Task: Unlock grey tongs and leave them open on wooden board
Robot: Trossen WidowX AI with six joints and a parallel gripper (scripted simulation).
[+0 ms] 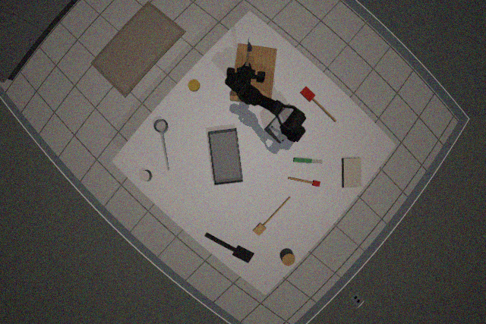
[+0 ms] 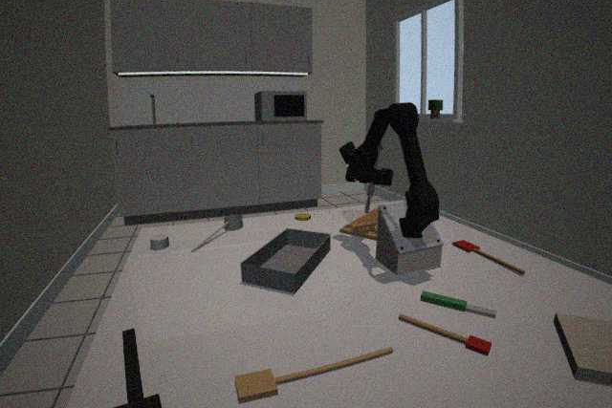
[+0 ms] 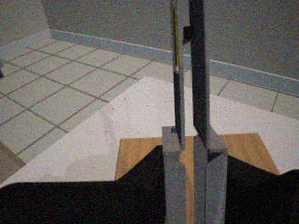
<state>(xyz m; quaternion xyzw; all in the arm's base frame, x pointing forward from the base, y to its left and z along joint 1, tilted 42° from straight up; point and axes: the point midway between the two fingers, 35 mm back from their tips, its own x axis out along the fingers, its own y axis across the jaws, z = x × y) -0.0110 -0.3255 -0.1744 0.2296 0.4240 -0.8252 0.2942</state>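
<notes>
Now: gripper tip 40 mm past the wooden board, 20 mm to the right of it and 180 mm above it. Also, from my gripper tip: roasting tin 400 mm ahead, 300 mm to the left, 160 mm below; red spatula 230 mm behind, 390 mm to the left, 180 mm below; yellow disc 280 mm ahead, 150 mm to the right, 180 mm below.
</notes>
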